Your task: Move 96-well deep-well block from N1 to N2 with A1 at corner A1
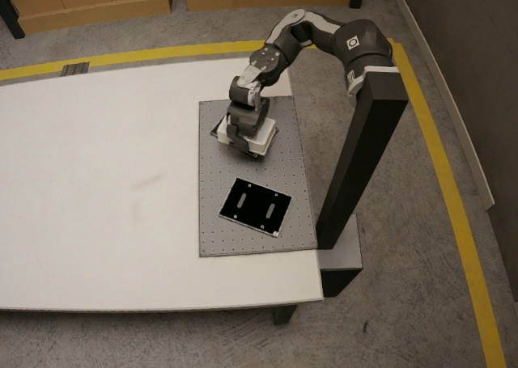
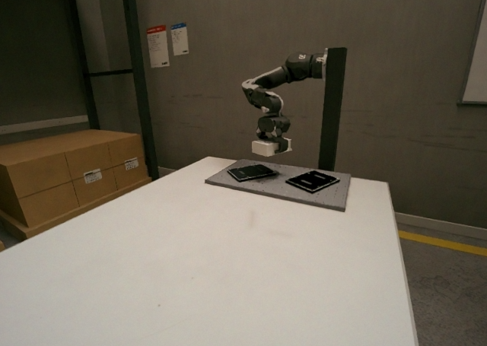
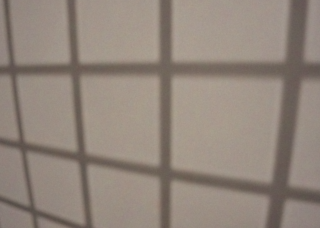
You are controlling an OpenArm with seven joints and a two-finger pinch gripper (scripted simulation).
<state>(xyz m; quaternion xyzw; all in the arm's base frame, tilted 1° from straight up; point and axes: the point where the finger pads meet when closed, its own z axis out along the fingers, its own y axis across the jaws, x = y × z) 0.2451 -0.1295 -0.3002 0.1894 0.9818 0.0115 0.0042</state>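
The nest lies 160 mm to the left of my hand, 110 mm below it and 20 mm behind it. Also, from my hand: white deep-well block 10 mm above.
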